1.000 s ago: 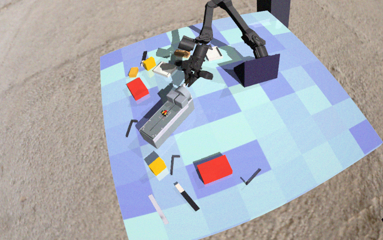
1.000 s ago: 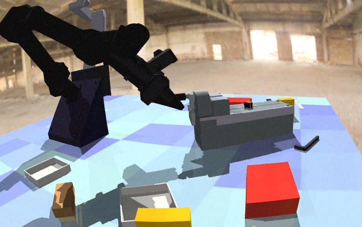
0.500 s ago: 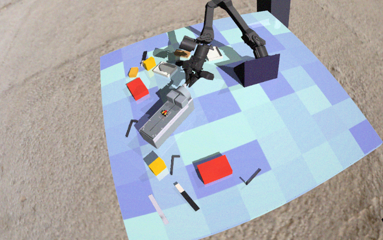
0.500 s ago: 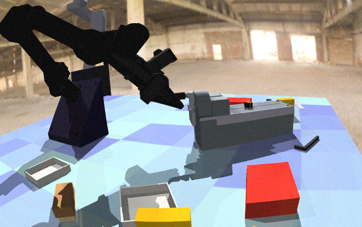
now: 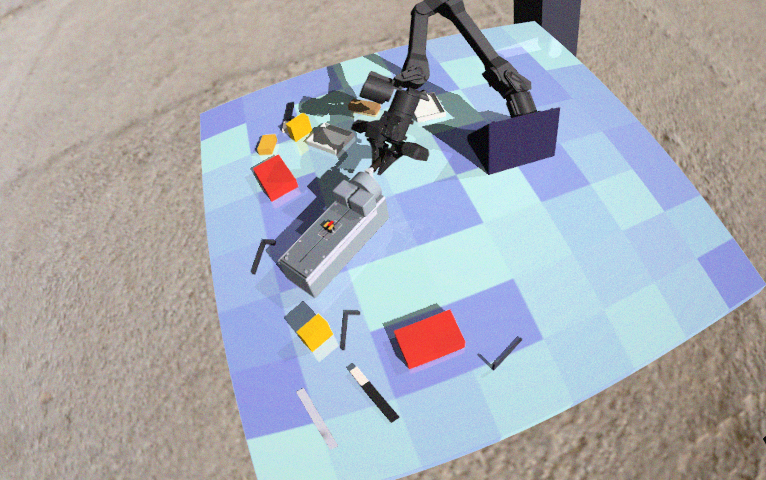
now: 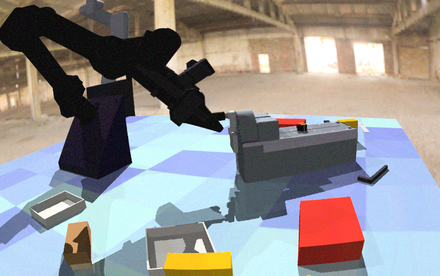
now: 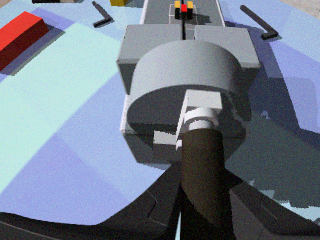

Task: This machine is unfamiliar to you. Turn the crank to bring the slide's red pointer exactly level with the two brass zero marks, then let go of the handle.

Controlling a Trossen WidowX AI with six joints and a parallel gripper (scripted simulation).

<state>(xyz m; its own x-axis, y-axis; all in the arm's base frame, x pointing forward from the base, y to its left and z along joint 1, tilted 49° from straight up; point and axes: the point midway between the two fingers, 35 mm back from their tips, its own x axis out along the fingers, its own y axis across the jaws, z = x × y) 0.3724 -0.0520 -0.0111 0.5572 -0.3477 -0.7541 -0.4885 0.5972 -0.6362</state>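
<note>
Right now my gripper tip is 10 mm past the dark crank handle, 10 mm to the left of it and 20 mm below it. Round my gripper tip: red pointer (140 mm ahead, 80 mm to the left, 10 mm below); tan block (80 mm behind, 340 mm to the right, 80 mm below).
</note>
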